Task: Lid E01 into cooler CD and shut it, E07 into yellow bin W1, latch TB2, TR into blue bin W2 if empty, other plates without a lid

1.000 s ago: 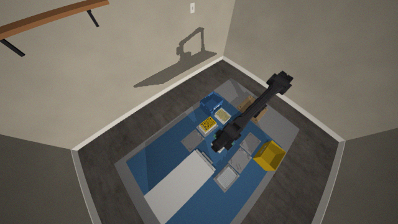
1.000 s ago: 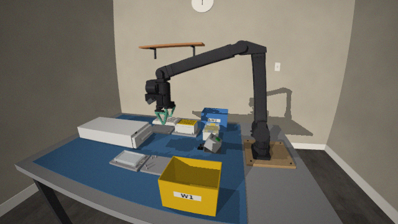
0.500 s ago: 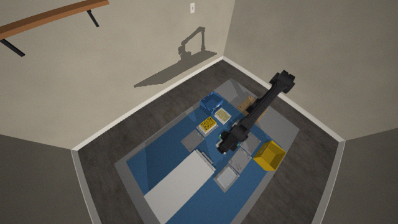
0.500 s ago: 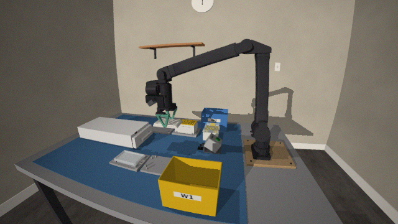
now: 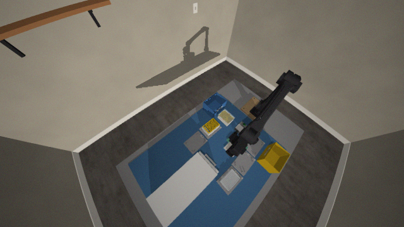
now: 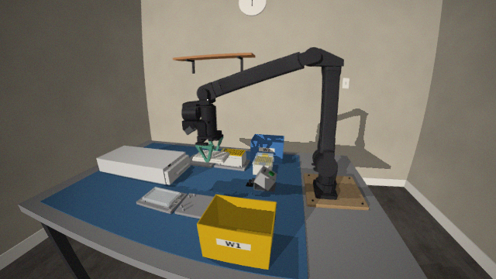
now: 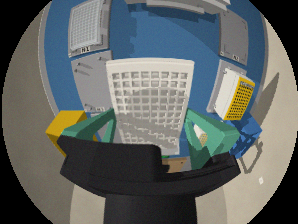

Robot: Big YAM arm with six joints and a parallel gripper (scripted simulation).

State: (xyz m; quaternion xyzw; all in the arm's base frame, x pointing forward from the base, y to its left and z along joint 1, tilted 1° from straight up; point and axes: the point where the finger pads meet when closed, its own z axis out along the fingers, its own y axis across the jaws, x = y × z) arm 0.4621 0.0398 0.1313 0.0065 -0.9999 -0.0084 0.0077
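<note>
Right now my hand is 24 cm past the green DONE key, 5 cm to the left of it and 8 cm above it. Round my hand: tip rack TR (2 cm behind, 24 cm to the right, 9 cm below); then done key block (22 cm behind, 5 cm to the right, 9 cm below); then white plate (right at my hand).
</note>
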